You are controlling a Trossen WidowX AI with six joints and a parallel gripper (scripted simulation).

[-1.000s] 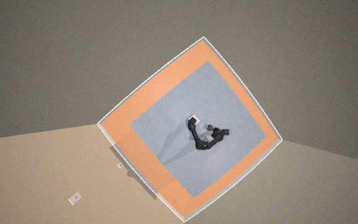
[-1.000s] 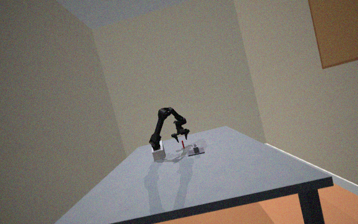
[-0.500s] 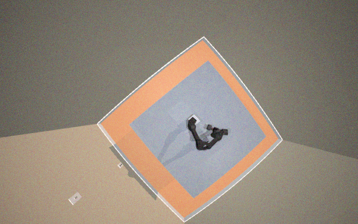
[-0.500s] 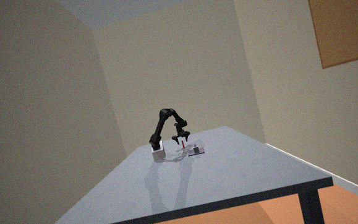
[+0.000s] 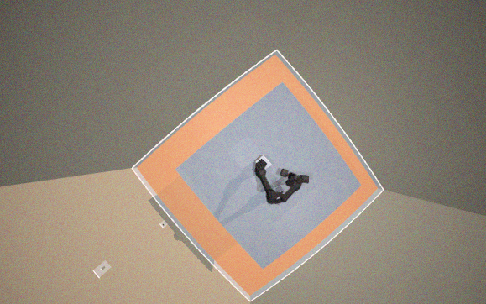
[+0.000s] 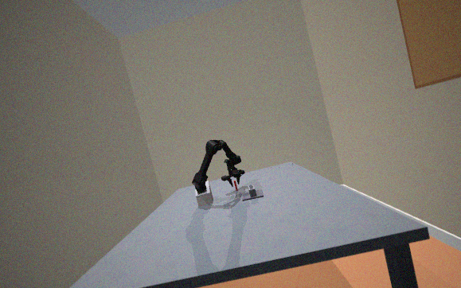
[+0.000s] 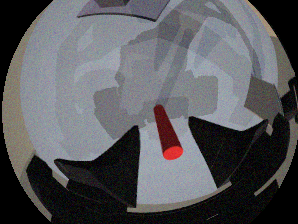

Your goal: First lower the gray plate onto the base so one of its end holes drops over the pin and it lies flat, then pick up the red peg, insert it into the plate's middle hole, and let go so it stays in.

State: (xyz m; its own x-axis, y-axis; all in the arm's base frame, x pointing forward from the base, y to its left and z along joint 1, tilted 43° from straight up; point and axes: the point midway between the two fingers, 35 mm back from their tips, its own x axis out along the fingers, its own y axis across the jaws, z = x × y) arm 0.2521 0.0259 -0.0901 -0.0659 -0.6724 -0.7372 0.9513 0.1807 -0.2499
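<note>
My gripper tip is right at the red peg. From my gripper tip the other things lie so: square base 8 cm ahead, 18 cm to the right, 3 cm below; then gray plate 8 cm ahead, 20 cm to the right.
</note>
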